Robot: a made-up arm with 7 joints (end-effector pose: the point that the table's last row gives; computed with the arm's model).
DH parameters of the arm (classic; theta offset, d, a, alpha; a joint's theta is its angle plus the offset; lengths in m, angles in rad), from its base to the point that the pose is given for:
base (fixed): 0 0 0 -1.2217
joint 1: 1.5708 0 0 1.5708
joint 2: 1.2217 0 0 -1.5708
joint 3: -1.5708 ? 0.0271 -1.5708
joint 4: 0 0 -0.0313 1.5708
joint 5: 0 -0.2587 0 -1.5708
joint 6: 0 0 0 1.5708
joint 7: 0 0 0 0
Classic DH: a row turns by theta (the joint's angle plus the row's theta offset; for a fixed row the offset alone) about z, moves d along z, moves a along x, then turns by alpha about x.
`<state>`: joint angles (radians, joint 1 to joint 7).
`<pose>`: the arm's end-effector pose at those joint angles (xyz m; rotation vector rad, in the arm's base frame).
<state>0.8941 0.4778 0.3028 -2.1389 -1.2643 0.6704 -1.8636</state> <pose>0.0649 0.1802 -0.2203 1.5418 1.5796 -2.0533</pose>
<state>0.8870 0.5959 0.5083 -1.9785 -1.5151 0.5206 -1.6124</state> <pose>0.0524 0.2535 -0.1945 -1.6157 -1.7794 1.9336</pose>
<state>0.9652 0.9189 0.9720 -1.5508 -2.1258 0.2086 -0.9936</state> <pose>0.0035 0.3933 -0.0623 -1.1581 -1.9250 1.7128</pose>
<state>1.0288 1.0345 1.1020 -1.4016 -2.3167 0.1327 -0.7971</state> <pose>-0.0111 0.4198 -0.0097 -0.9879 -2.0104 1.7181</pose>
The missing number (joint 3, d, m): -0.2415
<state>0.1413 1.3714 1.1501 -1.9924 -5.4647 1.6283 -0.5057</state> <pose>0.1298 0.2167 0.1983 0.9768 -0.7889 -0.2373</pose>
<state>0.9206 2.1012 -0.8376 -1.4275 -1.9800 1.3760 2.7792</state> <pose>-0.0048 0.4025 -0.1067 0.3008 -0.9723 -1.1135</pose>
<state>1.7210 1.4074 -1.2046 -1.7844 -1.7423 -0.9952 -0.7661</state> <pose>-0.3512 0.0719 -0.0277 -2.0705 -1.6803 -1.5323</pose>
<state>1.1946 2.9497 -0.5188 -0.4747 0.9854 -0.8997 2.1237</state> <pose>0.3970 0.2660 0.1469 0.3144 -0.8048 -0.1555</pose>
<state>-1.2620 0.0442 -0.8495 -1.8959 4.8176 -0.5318 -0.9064</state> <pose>0.1674 -0.2918 0.0452 -1.1663 1.1135 0.3378</pose>
